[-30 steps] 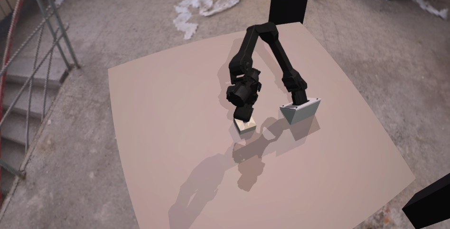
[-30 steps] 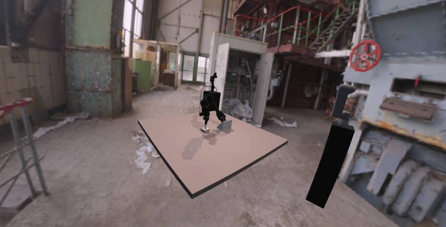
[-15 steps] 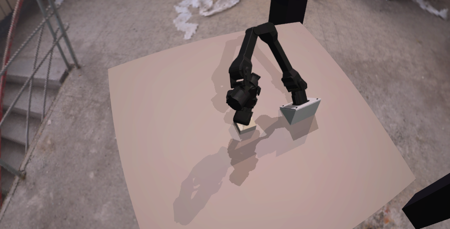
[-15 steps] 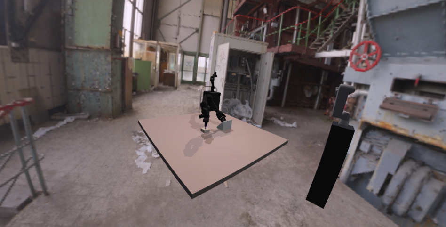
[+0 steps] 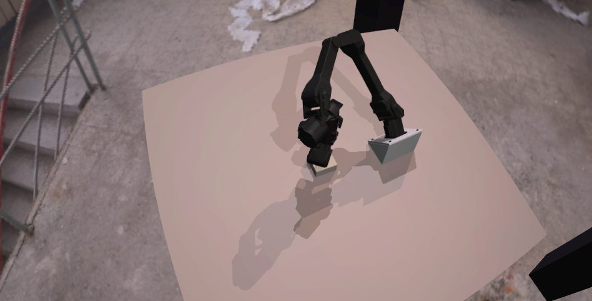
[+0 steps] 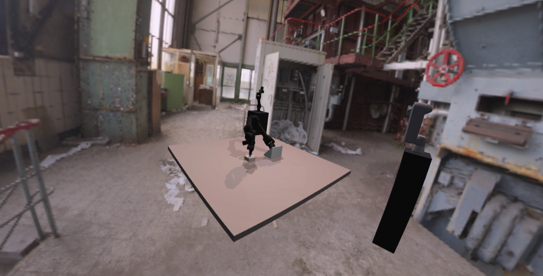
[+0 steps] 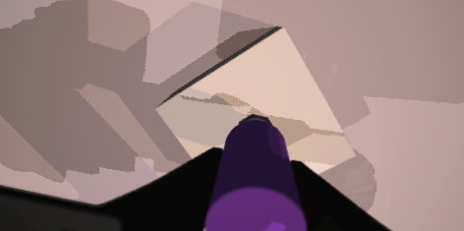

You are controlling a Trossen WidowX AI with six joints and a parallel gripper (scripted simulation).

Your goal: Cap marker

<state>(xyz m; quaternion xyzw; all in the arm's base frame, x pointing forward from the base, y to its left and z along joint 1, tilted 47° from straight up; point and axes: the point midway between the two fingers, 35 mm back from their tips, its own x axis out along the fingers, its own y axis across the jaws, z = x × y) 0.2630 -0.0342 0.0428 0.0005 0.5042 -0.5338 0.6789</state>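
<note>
Now: the purple cap 10 mm above my gripper tip.
</note>
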